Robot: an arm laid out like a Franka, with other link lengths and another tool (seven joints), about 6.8 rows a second.
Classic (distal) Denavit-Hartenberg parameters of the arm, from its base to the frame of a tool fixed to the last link. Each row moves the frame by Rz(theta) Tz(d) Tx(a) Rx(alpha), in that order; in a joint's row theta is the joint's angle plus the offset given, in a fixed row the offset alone. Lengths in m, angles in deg.
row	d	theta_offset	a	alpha
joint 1	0.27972	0.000	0.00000	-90.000
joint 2	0.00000	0.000	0.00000	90.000
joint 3	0.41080	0.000	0.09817	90.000
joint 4	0.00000	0.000	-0.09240	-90.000
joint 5	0.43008	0.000	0.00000	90.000
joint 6	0.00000	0.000	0.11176	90.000
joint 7	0.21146	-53.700	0.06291	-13.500
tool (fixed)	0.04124	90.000	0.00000	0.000
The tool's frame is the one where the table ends.
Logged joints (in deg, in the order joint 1, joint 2, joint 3, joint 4, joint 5, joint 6, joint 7), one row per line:
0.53 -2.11 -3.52 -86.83 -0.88 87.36 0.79
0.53 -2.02 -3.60 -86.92 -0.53 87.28 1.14
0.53 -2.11 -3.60 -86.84 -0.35 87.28 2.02
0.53 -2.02 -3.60 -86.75 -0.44 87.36 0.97
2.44 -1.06 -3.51 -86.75 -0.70 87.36 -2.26
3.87 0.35 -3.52 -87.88 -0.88 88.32 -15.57
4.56 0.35 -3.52 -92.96 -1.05 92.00 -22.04
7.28 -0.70 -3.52 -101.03 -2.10 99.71 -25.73
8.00 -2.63 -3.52 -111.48 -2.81 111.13 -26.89
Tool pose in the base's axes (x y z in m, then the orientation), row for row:
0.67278 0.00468 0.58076 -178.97 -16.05 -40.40
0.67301 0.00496 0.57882 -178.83 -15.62 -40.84
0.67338 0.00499 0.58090 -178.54 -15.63 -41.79
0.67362 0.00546 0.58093 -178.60 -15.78 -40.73
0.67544 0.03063 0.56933 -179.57 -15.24 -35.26
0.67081 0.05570 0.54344 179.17 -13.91 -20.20
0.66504 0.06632 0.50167 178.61 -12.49 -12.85
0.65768 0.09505 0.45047 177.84 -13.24 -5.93
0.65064 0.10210 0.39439 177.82 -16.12 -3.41
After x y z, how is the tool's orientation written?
As angles about the fixed x, y, z axes (roll, pitch, yaw), in degrees.
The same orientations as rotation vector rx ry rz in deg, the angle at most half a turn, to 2 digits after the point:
163.23 -59.82 23.54
163.28 -60.53 23.00
162.91 -61.87 23.14
163.47 -60.37 23.38
166.20 -52.73 22.43
172.77 -30.93 20.86
175.09 -19.95 18.92
175.76 -9.49 20.23
175.54 -5.70 24.76

